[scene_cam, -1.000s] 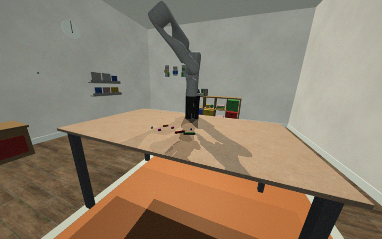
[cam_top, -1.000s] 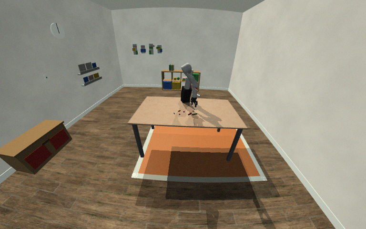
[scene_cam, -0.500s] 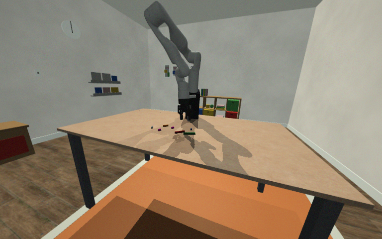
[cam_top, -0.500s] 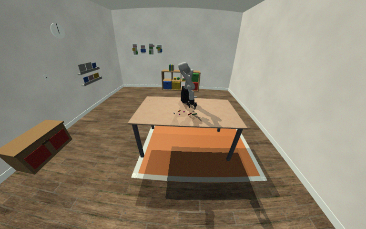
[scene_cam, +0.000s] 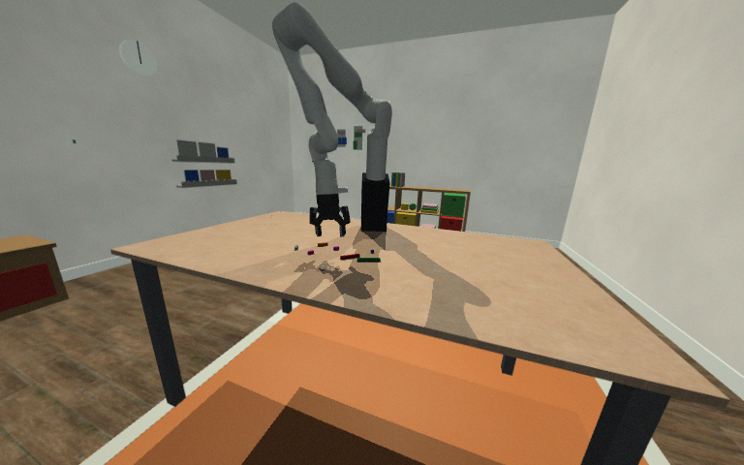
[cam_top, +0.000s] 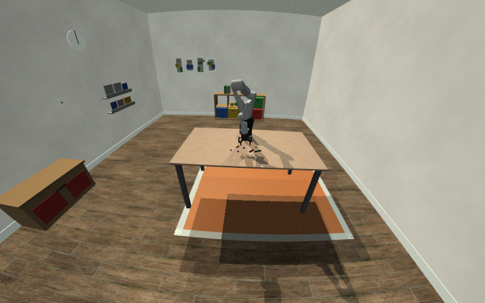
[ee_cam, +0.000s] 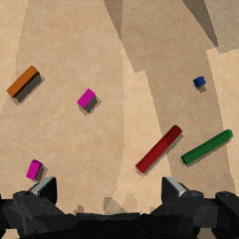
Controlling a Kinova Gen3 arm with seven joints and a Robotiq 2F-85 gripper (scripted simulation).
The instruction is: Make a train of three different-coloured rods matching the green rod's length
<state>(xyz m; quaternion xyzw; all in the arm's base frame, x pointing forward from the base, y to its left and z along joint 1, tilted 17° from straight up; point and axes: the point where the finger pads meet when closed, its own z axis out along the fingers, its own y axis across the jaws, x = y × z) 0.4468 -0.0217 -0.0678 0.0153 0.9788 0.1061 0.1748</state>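
The grey rod lies 16 cm to the right of my hand, 7 cm below it and 2 cm behind it. Round my hand: green rod: 14 cm to the left, 7 cm below, 1 cm behind; red rod: 7 cm to the left, 7 cm below, 1 cm behind; orange rod: 10 cm behind, 9 cm to the right, 7 cm below.
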